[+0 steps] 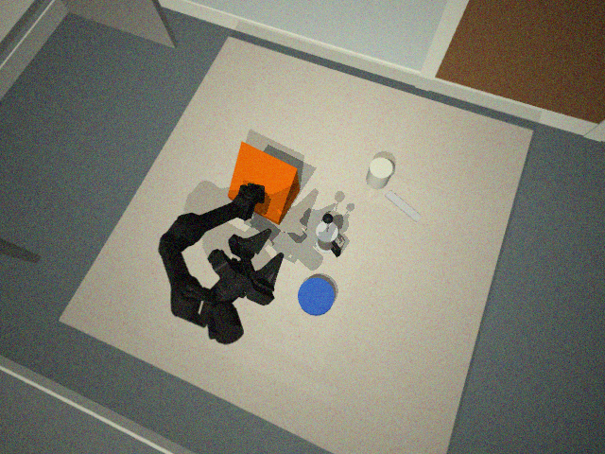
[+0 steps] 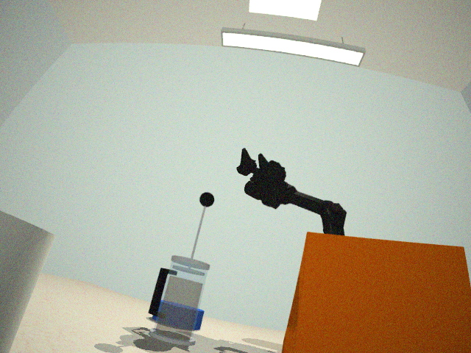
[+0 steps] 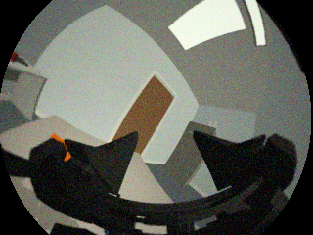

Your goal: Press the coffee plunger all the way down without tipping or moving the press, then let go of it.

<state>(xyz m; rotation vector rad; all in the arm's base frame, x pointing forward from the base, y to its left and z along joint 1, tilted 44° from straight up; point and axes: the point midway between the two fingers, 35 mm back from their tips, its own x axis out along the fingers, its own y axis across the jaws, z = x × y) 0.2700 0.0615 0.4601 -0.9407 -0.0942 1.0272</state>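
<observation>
Now: gripper tip 380 mm above the glass coffee press, 160 mm to the right of it and 80 mm short of it. Round my gripper tip: flat white bar: 510 mm below, 380 mm to the left, 300 mm ahead.
</observation>
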